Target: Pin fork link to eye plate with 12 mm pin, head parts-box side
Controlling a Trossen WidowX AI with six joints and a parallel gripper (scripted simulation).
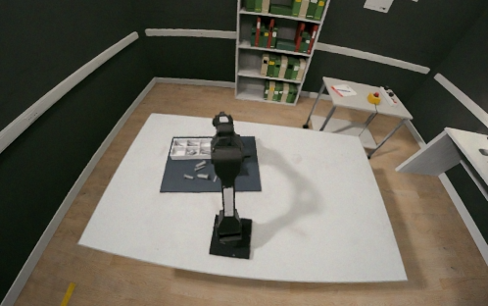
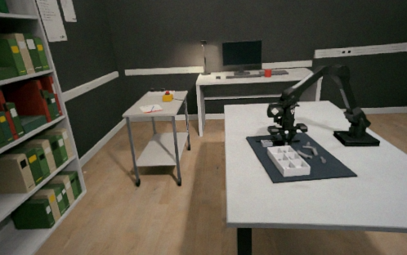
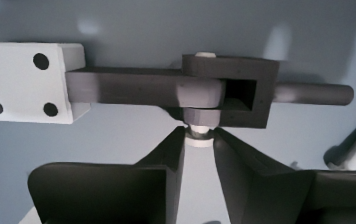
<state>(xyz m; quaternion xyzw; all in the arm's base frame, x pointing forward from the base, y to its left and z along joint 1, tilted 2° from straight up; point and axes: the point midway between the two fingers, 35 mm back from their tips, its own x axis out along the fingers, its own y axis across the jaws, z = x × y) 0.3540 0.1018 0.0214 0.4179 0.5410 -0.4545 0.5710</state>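
Right now my hand is 20 mm short of the eye plate, 30 mm to the left of it and 30 mm above it. From my hand the other things lie so: dark blue mat (20 mm behind, 70 mm to the left, 50 mm below); then grey block (100 mm ahead, 10 mm to the right, 30 mm below); then pin (110 mm behind, 20 mm to the right, 40 mm below).
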